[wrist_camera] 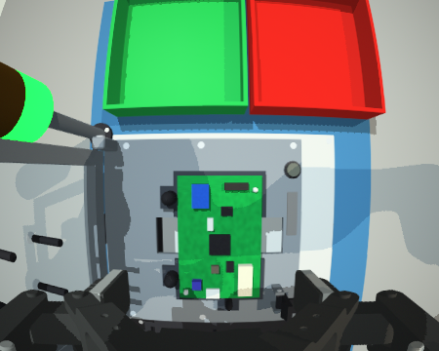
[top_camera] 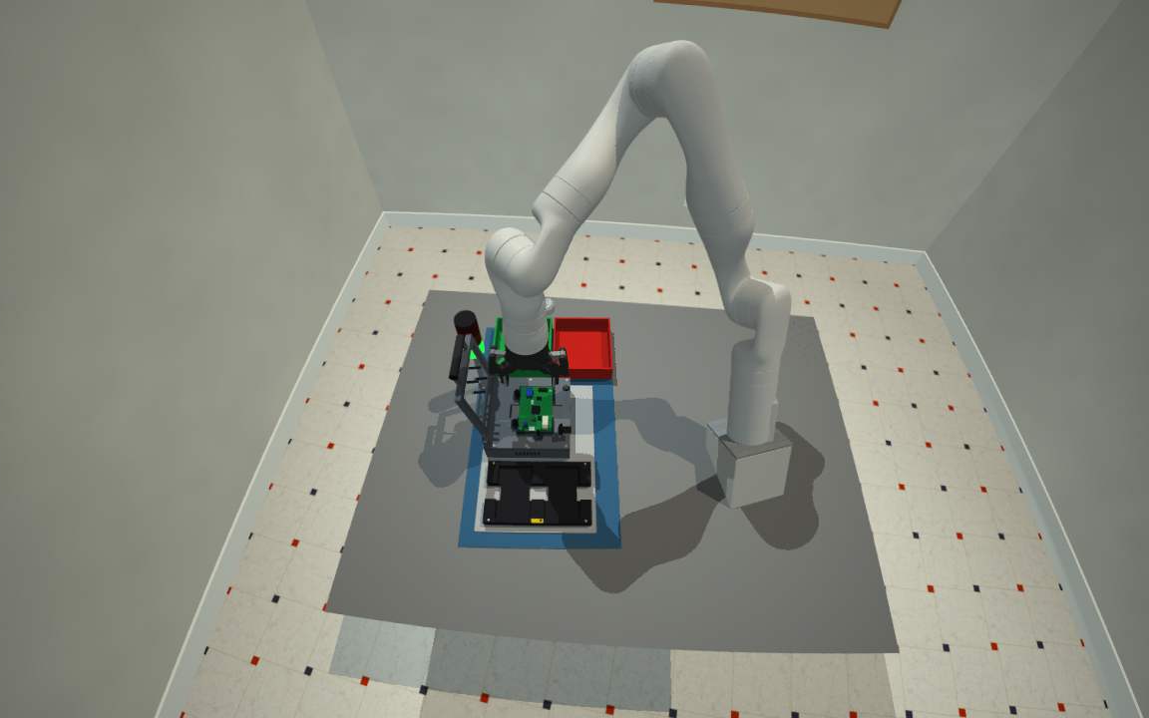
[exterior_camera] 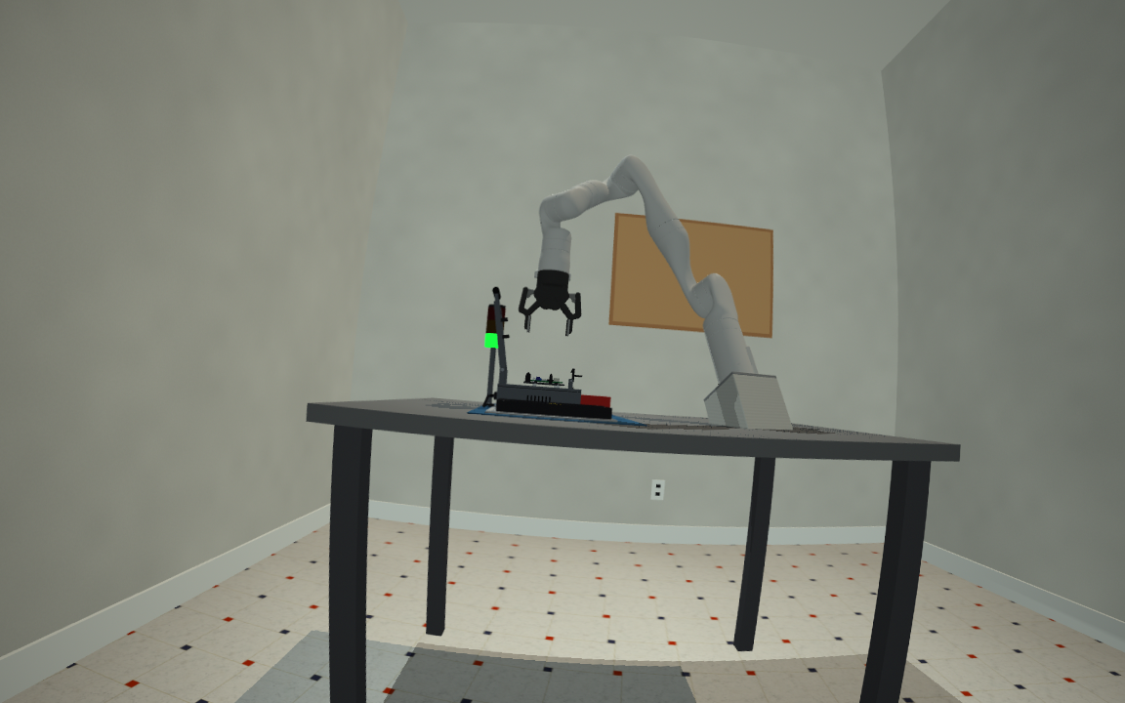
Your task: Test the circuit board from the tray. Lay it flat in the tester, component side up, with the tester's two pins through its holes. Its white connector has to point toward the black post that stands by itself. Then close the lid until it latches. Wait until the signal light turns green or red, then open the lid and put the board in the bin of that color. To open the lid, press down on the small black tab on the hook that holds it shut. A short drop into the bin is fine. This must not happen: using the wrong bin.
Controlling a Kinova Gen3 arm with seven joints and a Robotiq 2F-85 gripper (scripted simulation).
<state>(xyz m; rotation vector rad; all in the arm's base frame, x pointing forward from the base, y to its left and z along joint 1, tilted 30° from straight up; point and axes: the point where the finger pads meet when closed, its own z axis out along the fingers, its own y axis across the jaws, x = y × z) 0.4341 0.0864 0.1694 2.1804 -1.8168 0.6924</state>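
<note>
Right now the green circuit board is 12 cm below my hand. Also, from my hand: green bin (7 cm ahead, 20 cm to the right, 18 cm below); red bin (8 cm behind, 21 cm to the right, 18 cm below); tester lid (11 cm ahead, 1 cm to the left).
</note>
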